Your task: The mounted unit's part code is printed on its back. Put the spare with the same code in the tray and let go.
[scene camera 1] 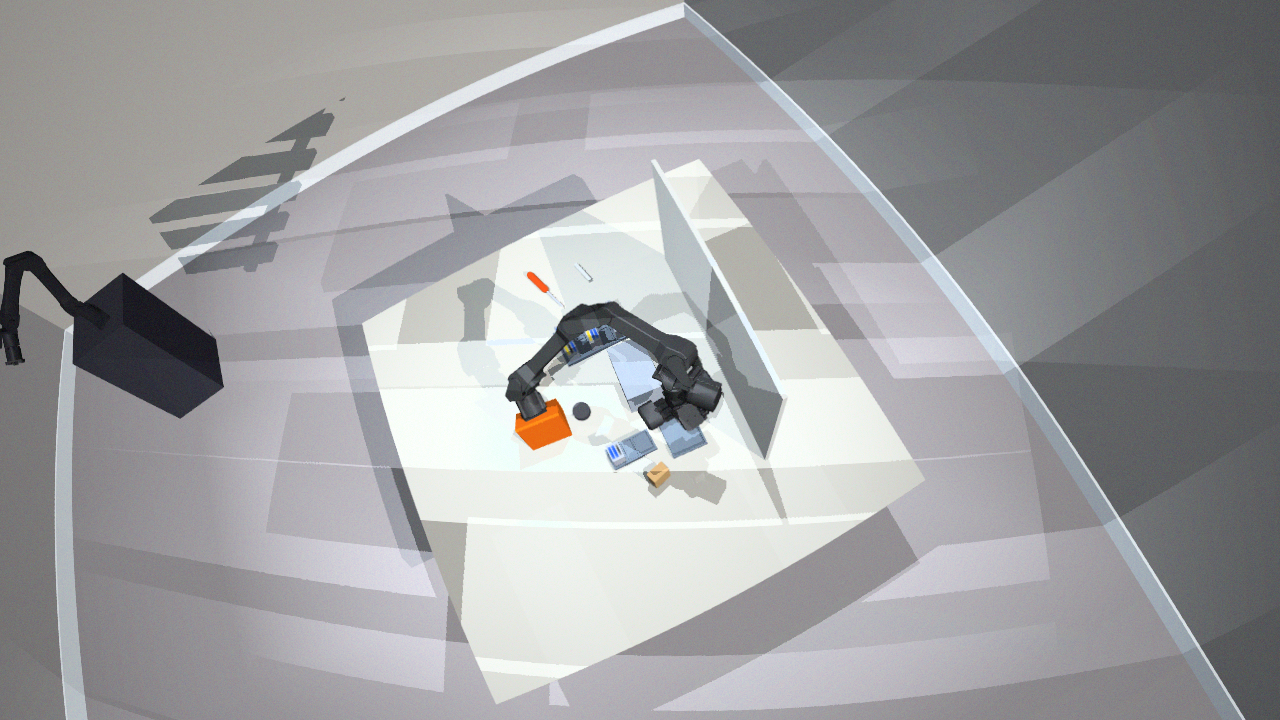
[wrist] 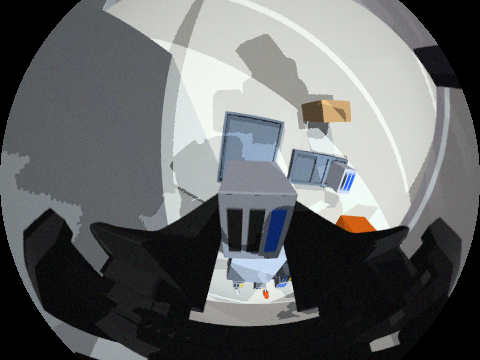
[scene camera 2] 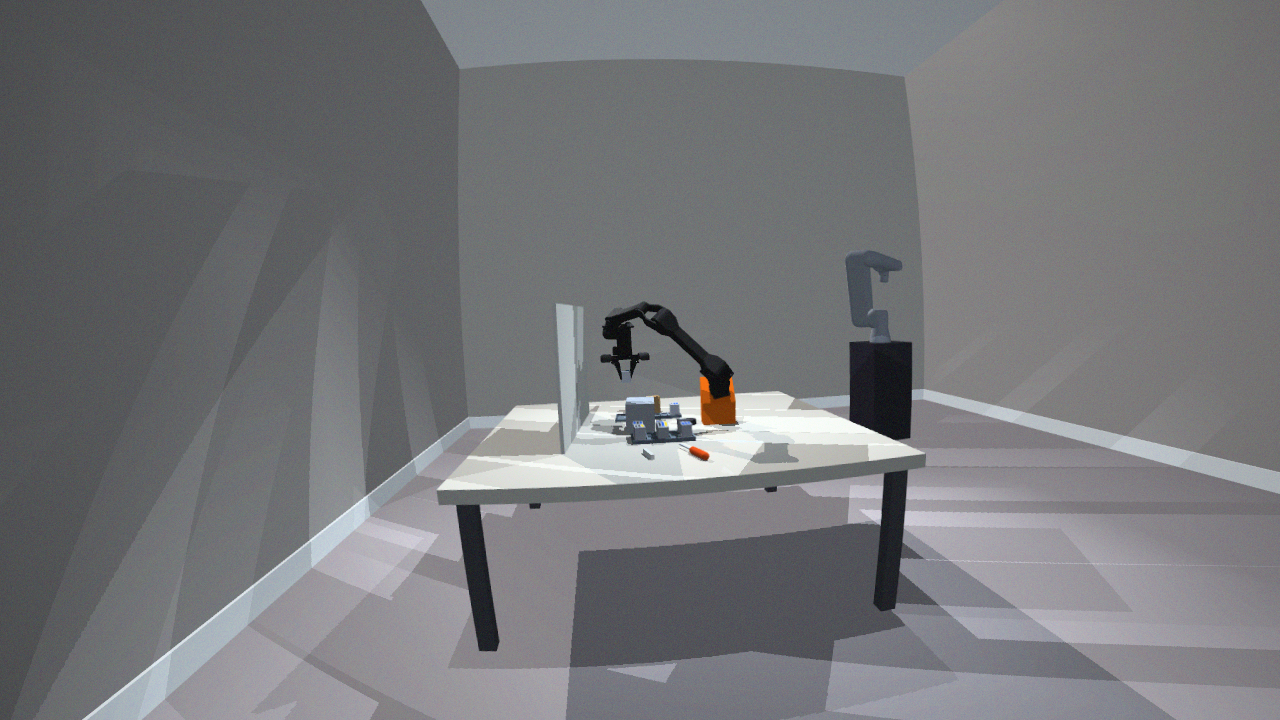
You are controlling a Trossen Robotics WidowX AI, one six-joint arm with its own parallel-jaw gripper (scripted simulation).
Labels:
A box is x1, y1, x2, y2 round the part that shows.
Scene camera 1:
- my gripper: [638, 370, 712, 430]
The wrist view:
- my gripper: [23, 193, 462, 359]
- grey spare unit: [217, 160, 296, 259], held by my gripper
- cardboard box: [301, 100, 350, 122]
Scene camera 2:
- my gripper: [600, 339, 649, 379]

